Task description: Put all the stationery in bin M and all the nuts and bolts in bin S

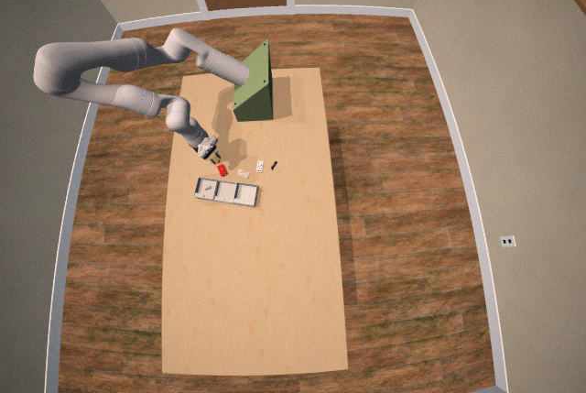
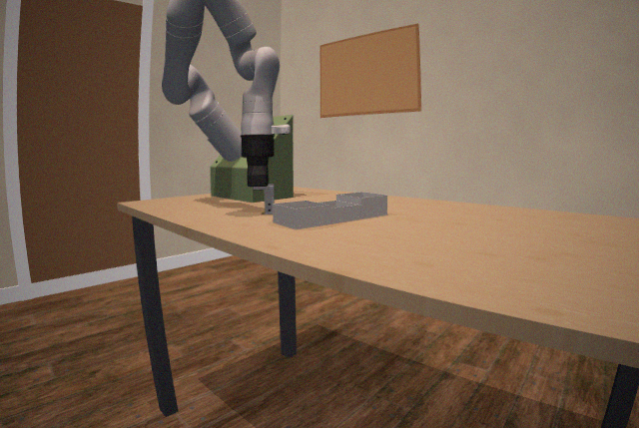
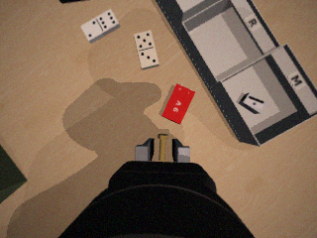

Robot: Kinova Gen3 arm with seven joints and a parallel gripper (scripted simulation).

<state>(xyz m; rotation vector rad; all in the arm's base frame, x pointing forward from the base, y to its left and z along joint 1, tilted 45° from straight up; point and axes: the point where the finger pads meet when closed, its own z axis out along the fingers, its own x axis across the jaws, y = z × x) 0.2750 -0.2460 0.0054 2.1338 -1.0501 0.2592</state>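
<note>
The yellow piece is 1 cm below my hand. From my hand the other things lie so: red piece (7 cm ahead, 3 cm to the left, 1 cm below); then grey piece (12 cm ahead, 4 cm to the right); then white block (7 cm ahead, 18 cm to the left, 2 cm below).
</note>
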